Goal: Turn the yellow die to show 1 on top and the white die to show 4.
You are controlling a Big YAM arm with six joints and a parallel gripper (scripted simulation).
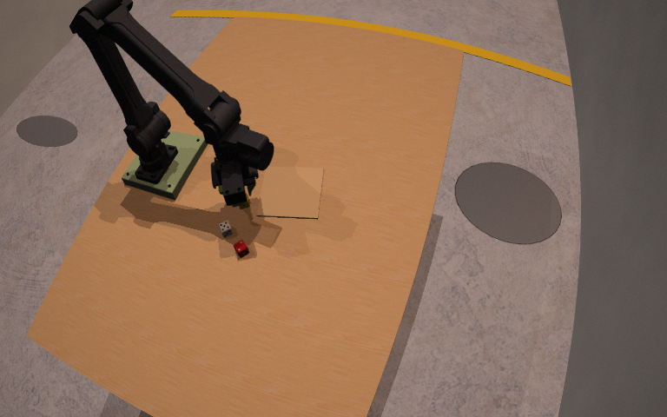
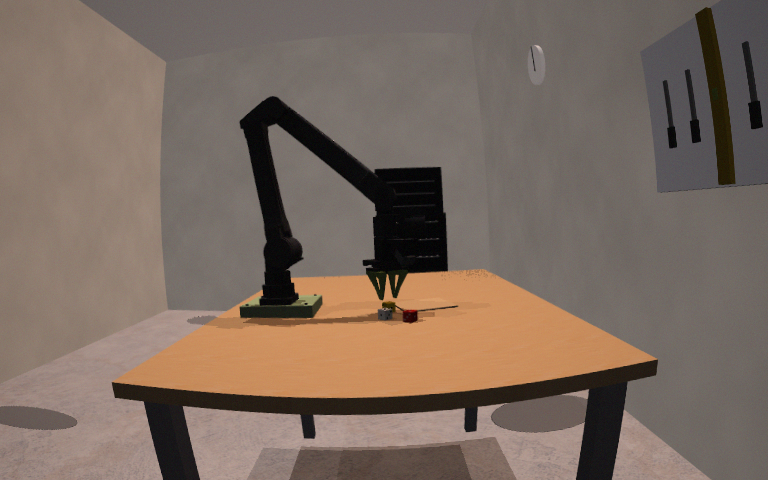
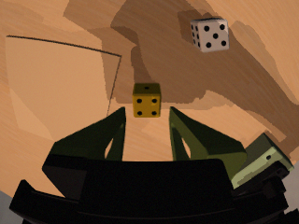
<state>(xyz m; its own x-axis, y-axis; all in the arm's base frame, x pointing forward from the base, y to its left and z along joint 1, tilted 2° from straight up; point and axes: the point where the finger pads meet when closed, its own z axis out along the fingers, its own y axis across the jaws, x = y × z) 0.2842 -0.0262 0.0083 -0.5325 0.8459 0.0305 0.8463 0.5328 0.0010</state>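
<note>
The yellow die lies 30 mm below my hand. Round my hand: tan mat (90 mm ahead, 60 mm to the left, 40 mm below); red die (120 mm to the right, 50 mm ahead, 30 mm below); white die (80 mm to the right, 30 mm below, 10 mm behind).
</note>
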